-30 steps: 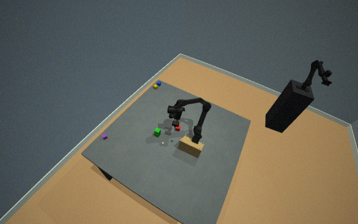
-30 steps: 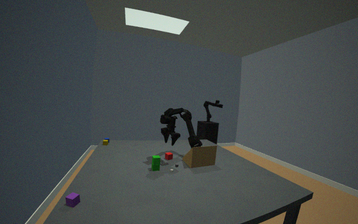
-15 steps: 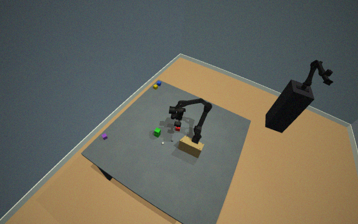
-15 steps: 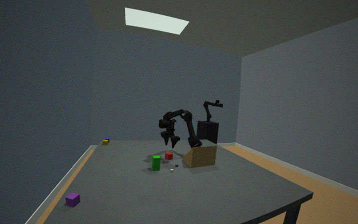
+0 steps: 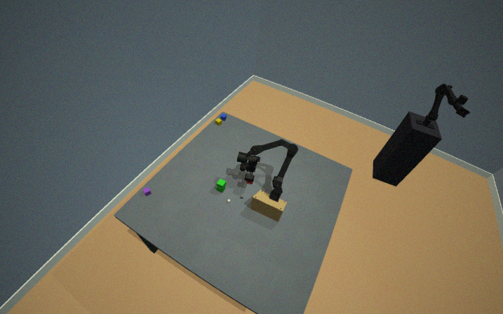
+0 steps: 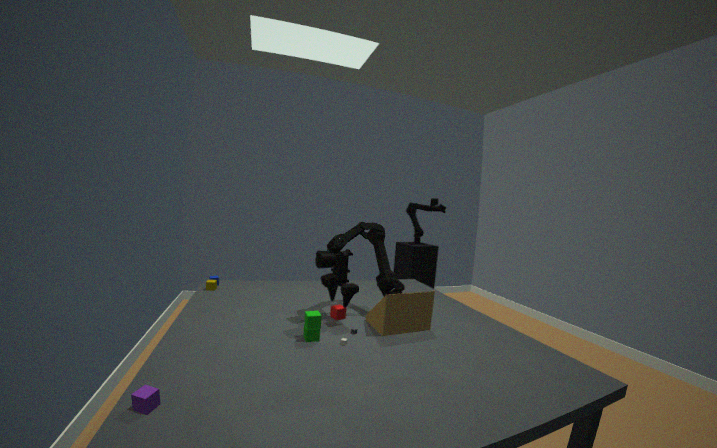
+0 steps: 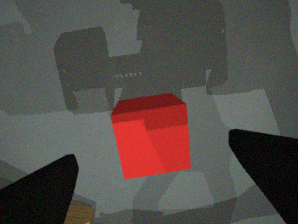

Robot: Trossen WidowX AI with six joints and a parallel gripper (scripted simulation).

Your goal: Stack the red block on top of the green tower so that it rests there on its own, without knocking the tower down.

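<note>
The red block is 30 mm below my gripper tip. From my gripper tip the other things lie so: dark cube 150 mm to the left, 50 mm below; yellow cube 500 mm ahead, 470 mm to the right, 40 mm below; white cube 220 mm to the left, 60 mm ahead, 50 mm below.
</note>
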